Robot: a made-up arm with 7 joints.
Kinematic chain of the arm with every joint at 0, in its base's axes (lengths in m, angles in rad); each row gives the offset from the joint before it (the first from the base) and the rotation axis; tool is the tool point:
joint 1: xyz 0 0 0.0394 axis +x
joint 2: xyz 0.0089 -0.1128 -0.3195 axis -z
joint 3: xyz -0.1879 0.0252 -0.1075 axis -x
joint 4: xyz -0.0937 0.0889 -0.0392 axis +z
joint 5: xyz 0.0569 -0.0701 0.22 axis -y
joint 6: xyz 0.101 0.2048 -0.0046 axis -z
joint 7: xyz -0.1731 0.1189 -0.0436 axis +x
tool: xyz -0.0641 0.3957 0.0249
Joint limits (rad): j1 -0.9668..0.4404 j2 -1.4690..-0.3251 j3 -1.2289..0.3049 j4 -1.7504..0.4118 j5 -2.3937..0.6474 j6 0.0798..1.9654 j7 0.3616..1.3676
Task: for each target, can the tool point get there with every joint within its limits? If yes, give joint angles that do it. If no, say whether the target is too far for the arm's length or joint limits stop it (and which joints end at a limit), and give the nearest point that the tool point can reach.
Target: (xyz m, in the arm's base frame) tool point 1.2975 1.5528 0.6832
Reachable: no: too far | nearest point 0.2027 0.5489 0.0453 | short by 1.617 m
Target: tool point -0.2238 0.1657 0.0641
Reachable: yes | joints -0.6262 -1.0484 -0.6398 0.0028 -1.3512 0.4128 1.1394
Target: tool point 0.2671 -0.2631 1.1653
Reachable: no: joint limits stop it (at a limit: joint 1, joint 2, joint 3, joint 4, joint 5) | nearest point 0.1304 -0.2345 0.7572 | short by 0.431 m
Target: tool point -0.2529 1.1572 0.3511
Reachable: no: joint limits stop it (at a limit: joint 1, joint 2, joint 3, joint 4, joint 7) | nearest point -0.2717 0.7388 0.1130 | short by 0.482 m
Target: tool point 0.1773 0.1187 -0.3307
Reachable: yes | joints -0.5809 -0.4437 -1.0326 -0.7164 -1.2779 1.0739 0.4935
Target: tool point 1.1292 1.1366 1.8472
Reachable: no: too far | nearest point 0.2717 0.1111 0.5919 | short by 1.834 m
